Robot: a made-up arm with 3 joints. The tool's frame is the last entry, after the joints. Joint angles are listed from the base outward. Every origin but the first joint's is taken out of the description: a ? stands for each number. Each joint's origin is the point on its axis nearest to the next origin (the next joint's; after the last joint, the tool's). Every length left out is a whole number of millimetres.
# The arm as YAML. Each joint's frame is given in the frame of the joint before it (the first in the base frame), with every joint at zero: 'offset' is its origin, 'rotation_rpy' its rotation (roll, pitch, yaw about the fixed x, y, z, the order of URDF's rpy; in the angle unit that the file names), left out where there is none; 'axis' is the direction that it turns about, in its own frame. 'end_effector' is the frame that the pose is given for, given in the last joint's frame.
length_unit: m
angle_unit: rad
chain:
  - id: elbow
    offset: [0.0, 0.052, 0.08]
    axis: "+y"
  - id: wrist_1
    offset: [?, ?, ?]
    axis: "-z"
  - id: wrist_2
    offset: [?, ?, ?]
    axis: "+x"
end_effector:
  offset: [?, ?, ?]
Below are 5 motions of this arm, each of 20 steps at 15 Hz.
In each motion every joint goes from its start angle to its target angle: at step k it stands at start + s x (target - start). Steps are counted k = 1, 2, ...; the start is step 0. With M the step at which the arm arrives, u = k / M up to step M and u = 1 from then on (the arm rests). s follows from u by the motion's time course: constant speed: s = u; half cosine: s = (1 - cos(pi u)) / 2; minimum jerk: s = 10 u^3 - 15 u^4 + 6 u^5.
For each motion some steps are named. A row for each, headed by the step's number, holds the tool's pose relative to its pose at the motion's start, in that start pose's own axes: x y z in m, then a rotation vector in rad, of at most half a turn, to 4 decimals.
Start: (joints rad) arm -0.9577 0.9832 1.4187
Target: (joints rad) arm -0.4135 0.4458 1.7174
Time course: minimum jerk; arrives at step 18
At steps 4, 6, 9, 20:
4: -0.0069 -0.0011 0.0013 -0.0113 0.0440 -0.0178
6: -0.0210 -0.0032 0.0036 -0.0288 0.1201 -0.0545
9: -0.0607 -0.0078 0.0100 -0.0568 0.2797 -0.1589
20: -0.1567 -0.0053 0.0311 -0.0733 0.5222 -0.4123

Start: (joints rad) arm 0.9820 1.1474 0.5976
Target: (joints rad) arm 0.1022 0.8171 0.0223
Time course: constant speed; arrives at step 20
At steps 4, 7, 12, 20:
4: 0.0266 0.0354 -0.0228 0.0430 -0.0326 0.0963
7: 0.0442 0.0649 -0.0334 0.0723 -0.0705 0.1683
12: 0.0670 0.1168 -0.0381 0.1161 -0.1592 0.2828
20: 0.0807 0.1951 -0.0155 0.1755 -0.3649 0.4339

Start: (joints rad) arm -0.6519 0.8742 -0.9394
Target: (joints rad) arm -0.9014 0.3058 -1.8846
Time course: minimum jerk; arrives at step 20
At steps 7, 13, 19, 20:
7: -0.0166 0.0377 0.0682 -0.1795 -0.1363 0.0312
13: -0.1141 0.1387 0.1833 -0.5926 -0.4650 -0.0317
19: -0.1729 0.1896 0.2075 -0.7743 -0.6060 -0.1206
20: -0.1732 0.1899 0.2076 -0.7752 -0.6067 -0.1211

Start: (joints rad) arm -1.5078 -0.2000 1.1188
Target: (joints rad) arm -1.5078 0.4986 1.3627
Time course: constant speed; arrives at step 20
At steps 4, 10, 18, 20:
4: -0.0177 -0.0155 0.0095 0.0487 -0.1272 -0.0579
10: -0.0455 -0.0357 0.0194 0.1207 -0.3231 -0.1332
18: -0.0823 -0.0573 0.0253 0.2122 -0.5934 -0.2114
20: -0.0912 -0.0619 0.0258 0.2339 -0.6625 -0.2270

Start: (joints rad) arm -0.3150 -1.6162 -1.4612
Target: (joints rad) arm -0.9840 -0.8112 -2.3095
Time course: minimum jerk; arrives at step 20
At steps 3, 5, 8, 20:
3: 0.0037 0.0073 0.0022 -0.0404 0.0214 -0.0015
5: 0.0151 0.0292 0.0066 -0.1570 0.0832 -0.0052
8: 0.0521 0.0947 0.0023 -0.4800 0.2569 -0.0112
20: 0.1746 0.2471 -0.1919 -1.4405 0.8746 0.0121

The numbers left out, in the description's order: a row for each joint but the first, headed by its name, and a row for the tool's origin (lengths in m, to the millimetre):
wrist_1: -0.106 0.0 -0.179
wrist_2: 0.178 0.081 0.0
tool: 0.0 -0.239 0.111

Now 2 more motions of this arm.
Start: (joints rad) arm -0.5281 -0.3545 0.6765
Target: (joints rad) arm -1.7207 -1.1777 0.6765
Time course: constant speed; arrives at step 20
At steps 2, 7, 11, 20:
2: 0.0399 0.0150 0.0099 -0.0460 -0.0344 0.1330
7: 0.1230 0.0707 0.0434 -0.2003 -0.1091 0.4517
11: 0.1691 0.1288 0.0732 -0.3629 -0.1580 0.6864
20: 0.2091 0.2732 0.1239 -0.8482 -0.2360 1.1143

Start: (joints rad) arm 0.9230 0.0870 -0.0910
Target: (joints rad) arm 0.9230 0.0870 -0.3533
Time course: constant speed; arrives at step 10
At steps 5, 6, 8, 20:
5: 0.0000 0.0166 0.0303 -0.1311 0.0000 0.0000
6: 0.0000 0.0204 0.0361 -0.1574 0.0000 0.0000
8: 0.0000 0.0284 0.0473 -0.2098 0.0000 0.0000
20: 0.0000 0.0370 0.0582 -0.2623 0.0000 0.0000

